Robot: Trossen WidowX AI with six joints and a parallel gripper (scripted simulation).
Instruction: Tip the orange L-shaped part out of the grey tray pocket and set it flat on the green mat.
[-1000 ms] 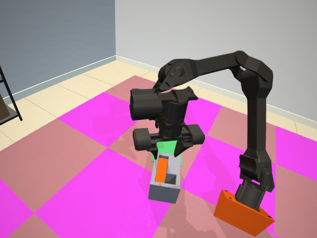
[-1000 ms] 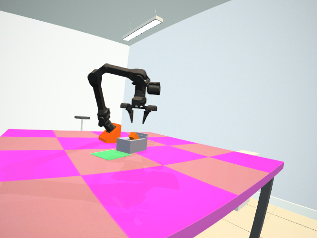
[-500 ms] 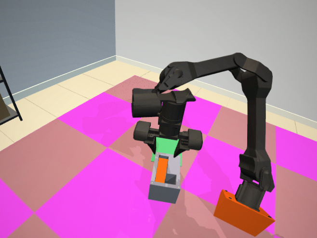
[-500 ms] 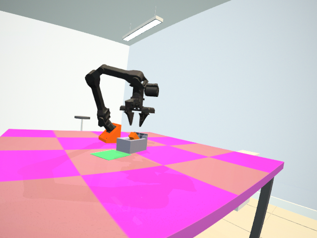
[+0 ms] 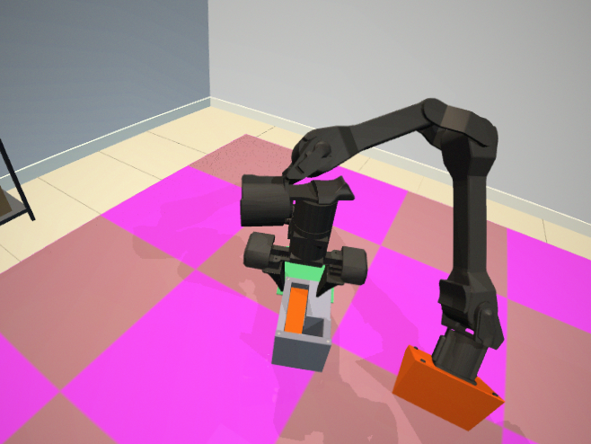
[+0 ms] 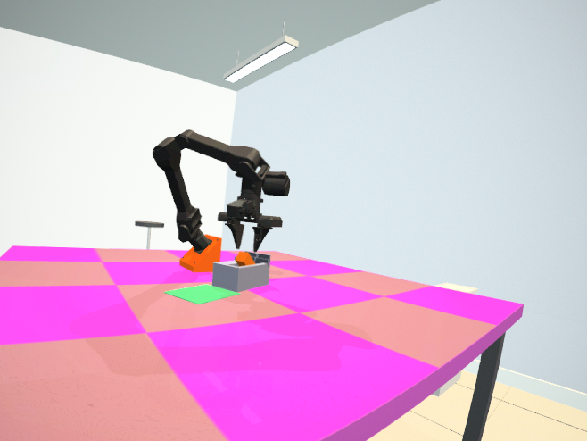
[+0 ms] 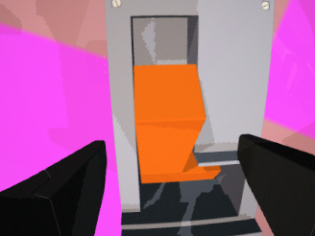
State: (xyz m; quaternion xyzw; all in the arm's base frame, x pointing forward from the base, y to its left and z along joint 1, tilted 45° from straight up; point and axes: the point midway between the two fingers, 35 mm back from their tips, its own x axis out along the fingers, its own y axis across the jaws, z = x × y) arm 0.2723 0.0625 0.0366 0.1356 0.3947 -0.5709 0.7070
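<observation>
The orange L-shaped part is 3 cm behind my gripper tip, 2 cm to the left of it and 6 cm below it. Also, from my gripper tip: green mat (5 cm ahead, 14 cm to the right, 12 cm below).
</observation>
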